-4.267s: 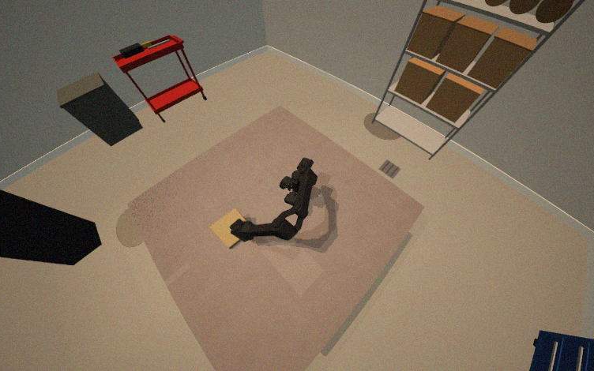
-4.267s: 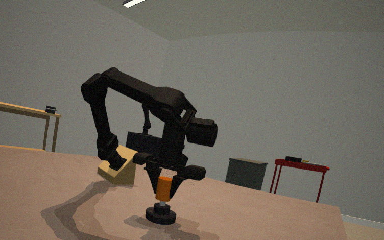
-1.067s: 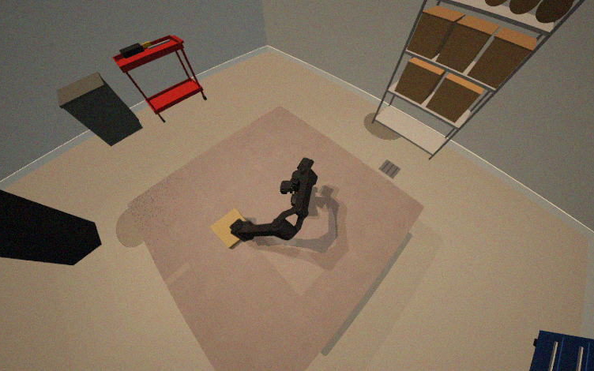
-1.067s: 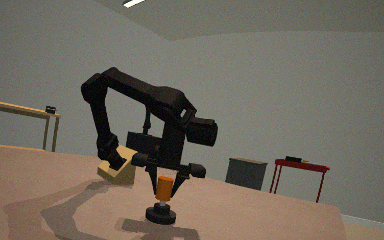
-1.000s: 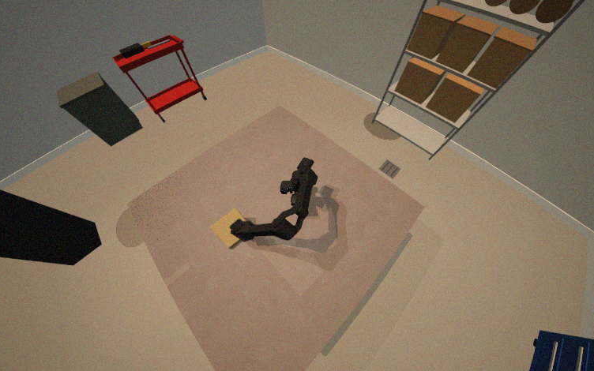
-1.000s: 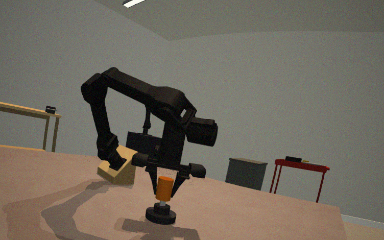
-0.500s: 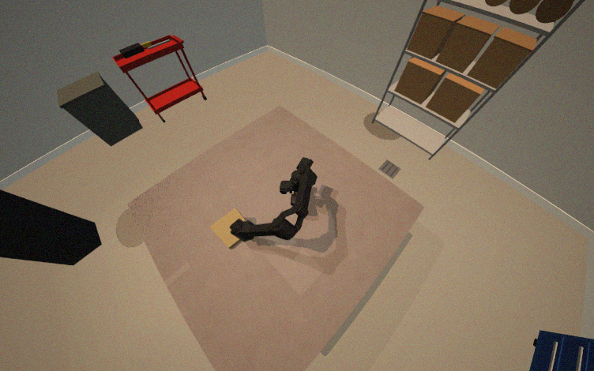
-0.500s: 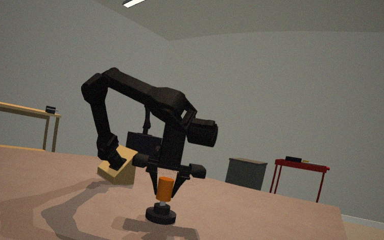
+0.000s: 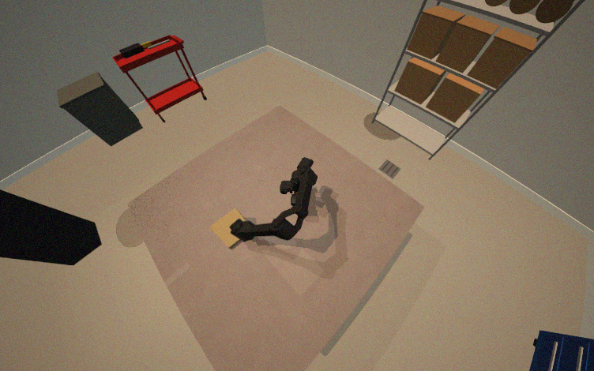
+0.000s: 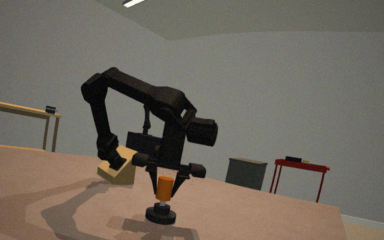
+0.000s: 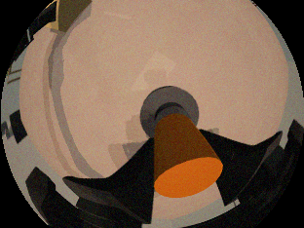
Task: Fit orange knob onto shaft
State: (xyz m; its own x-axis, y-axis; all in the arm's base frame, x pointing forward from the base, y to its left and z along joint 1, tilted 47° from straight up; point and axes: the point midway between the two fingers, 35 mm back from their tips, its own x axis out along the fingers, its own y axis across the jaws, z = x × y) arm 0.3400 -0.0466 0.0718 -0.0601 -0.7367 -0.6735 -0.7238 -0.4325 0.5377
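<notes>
The orange knob lies 3 cm above my gripper tip. The rest, counted from my gripper tip: round black pedestal (4 cm below).
</notes>
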